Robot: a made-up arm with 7 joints. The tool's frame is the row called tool.
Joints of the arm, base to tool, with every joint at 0 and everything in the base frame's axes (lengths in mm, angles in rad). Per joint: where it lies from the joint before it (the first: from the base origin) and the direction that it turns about. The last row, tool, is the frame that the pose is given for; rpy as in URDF.
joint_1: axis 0.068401 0.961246 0.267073 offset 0 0 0
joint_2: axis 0.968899 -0.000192 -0.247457 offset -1 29 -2
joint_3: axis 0.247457 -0.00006 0.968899 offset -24 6 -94
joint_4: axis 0.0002 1 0.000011 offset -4 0 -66
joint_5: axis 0.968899 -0.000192 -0.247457 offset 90 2 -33
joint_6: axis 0.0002 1 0.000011 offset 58 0 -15
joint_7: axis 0.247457 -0.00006 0.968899 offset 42 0 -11
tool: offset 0 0 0 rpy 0 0.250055 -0.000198
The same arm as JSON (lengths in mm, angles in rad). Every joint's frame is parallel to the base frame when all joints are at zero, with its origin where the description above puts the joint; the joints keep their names.
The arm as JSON. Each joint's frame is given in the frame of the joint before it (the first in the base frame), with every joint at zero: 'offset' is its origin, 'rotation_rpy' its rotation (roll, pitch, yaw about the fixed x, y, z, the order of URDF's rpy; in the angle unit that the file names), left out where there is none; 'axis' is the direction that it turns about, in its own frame. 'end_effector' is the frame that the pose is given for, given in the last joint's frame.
{"length_unit": "mm", "angle_unit": "rad", "chain": [
  {"id": "joint_1", "offset": [0.0, 0.0, 0.0], "axis": [0.068403, 0.961235, 0.26711]},
  {"id": "joint_2", "offset": [-1.0, 29.0, -2.0], "axis": [0.968889, -0.0002, -0.247497]},
  {"id": "joint_3", "offset": [-24.0, 6.0, -94.0], "axis": [0.247497, -0.0001, 0.968889]},
  {"id": "joint_4", "offset": [-4.0, 0.0, -66.0], "axis": [0.0002, 1.0, 0.0]},
  {"id": "joint_5", "offset": [90.0, 2.0, -33.0], "axis": [0.968889, -0.0002, -0.247497]},
  {"id": "joint_6", "offset": [58.0, 0.0, -15.0], "axis": [0.0002, 1.0, 0.0]},
  {"id": "joint_7", "offset": [42.0, 0.0, -11.0], "axis": [0.247497, -0.0001, 0.968889]}
], "end_effector": {"offset": [0.0, 0.0, 0.0], "rotation_rpy": [0.0, 0.2501, -0.0002]}}

